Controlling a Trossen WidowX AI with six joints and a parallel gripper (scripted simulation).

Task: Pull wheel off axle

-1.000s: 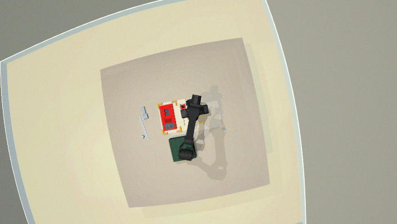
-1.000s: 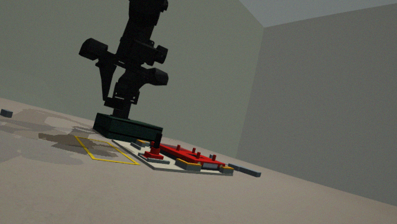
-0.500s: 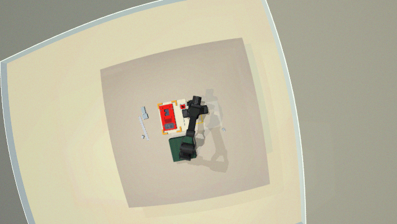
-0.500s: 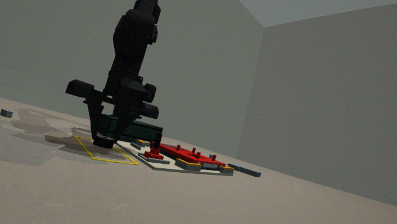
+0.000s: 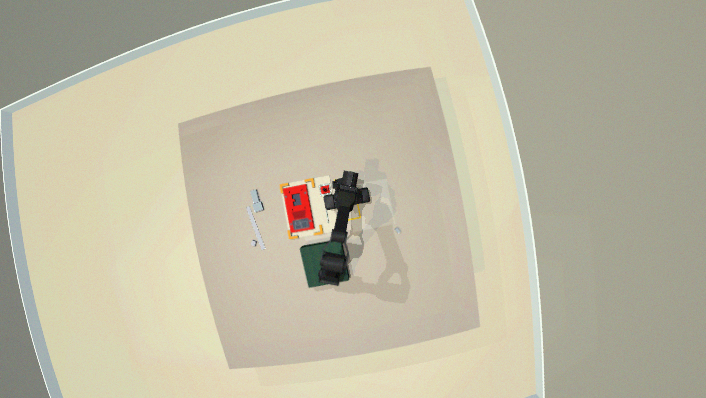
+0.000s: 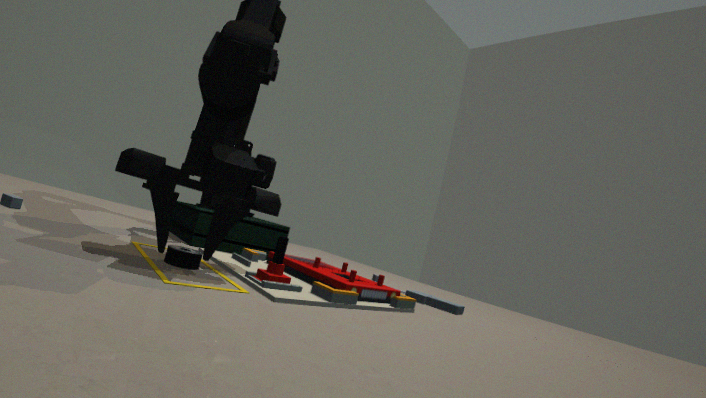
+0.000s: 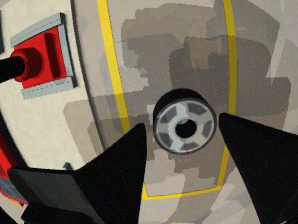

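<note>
The dark ribbed disc lies right at my gripper tip.
</note>
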